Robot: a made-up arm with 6 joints. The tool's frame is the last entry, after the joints.
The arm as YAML. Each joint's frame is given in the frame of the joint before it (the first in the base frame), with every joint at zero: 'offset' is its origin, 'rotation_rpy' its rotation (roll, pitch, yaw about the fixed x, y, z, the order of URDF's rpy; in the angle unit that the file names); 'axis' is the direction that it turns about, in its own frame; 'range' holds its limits. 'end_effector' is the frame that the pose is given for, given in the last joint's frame.
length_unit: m
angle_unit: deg
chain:
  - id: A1
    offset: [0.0, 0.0, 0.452]
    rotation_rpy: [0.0, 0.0, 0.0]
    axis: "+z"
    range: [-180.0, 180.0]
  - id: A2
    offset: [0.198, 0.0, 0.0]
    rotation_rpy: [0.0, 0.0, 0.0]
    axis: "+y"
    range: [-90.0, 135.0]
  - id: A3
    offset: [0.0, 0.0, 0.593]
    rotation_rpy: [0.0, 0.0, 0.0]
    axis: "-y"
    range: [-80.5, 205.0]
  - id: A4
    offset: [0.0, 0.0, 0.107]
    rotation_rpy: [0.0, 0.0, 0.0]
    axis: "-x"
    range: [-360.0, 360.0]
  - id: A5
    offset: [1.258, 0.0, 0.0]
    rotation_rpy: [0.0, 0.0, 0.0]
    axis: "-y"
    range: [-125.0, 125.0]
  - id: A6
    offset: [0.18, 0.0, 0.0]
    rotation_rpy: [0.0, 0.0, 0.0]
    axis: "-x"
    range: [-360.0, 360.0]
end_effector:
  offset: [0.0, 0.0, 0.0]
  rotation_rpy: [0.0, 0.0, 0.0]
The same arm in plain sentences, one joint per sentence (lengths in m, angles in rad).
The arm has six revolute joints in a row. What follows holds with every joint at zero, and every direction is one of the base frame's. Joint 1 lies 0.452 m along +z from the base frame's origin and rotates about +z, from -3.1416 to 3.1416 rad. Joint 2 lies 0.198 m along +x from joint 1 and rotates about +y, from -1.5708 to 2.3562 rad. Joint 3 lies 0.593 m along +z from joint 2 and rotates about -y, from -1.405 to 3.5779 rad. Joint 4 lies 0.107 m along +z from joint 3 and rotates about -x, from -6.2832 to 6.2832 rad. Joint 5 lies 1.258 m along +x from joint 4 and rotates about -y, from -2.1817 to 2.1817 rad. Joint 6 lies 0.18 m along +x from joint 5 and rotates about -x, from -6.2832 to 6.2832 rad. The tool frame, which is the frame that the pose is given for, lies at the same point as joint 6; its axes are parallel to the base frame's.
